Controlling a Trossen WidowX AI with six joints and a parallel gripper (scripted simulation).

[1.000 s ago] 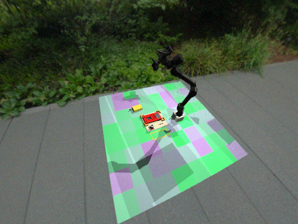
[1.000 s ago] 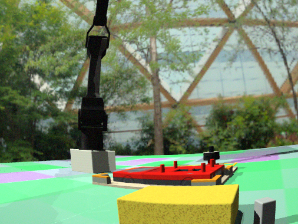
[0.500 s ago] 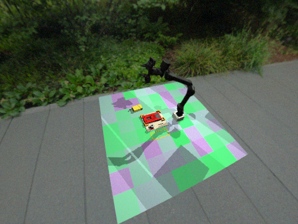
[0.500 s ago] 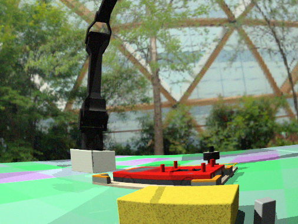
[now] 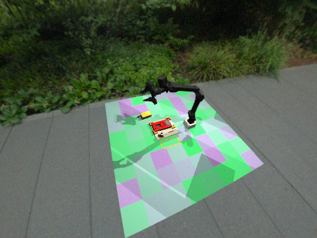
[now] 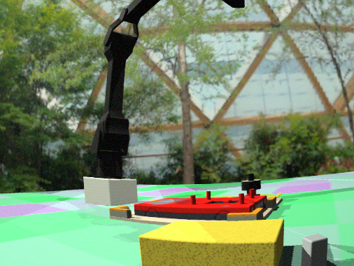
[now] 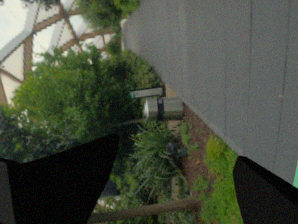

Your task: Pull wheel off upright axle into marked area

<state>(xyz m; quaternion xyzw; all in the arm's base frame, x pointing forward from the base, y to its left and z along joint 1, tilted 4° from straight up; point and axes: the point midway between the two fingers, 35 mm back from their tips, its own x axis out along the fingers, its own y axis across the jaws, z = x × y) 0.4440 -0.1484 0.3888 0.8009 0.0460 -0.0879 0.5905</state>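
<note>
Right now my gripper tip is 39 cm above the wheel, 15 cm to the right of it and 14 cm past it. Round my gripper tip: yellow block: 42 cm below, 18 cm to the right, 9 cm behind; upright axle: 40 cm below, 15 cm to the left, 14 cm behind.
</note>
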